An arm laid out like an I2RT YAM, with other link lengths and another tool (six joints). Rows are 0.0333 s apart.
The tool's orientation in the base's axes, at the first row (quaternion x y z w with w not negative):
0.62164, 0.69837, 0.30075, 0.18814
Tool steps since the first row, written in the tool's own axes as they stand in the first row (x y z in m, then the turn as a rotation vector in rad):
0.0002, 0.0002, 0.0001, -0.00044, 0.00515, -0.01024
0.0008, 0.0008, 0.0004, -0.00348, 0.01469, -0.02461
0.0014, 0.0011, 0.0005, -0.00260, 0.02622, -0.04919
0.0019, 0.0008, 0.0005, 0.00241, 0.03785, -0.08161
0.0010, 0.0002, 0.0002, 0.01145, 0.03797, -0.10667
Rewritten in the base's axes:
0.0002, 0.0002, 0.0001, -0.00256, -0.00210, 0.01098
0.0007, 0.0009, 0.0003, -0.00403, -0.00732, 0.02764
0.0009, 0.0015, 0.0005, -0.01111, -0.01050, 0.05367
0.0006, 0.0020, 0.0004, -0.02376, -0.01108, 0.08609
0.0001, 0.0010, 0.0001, -0.04104, -0.00686, 0.10593

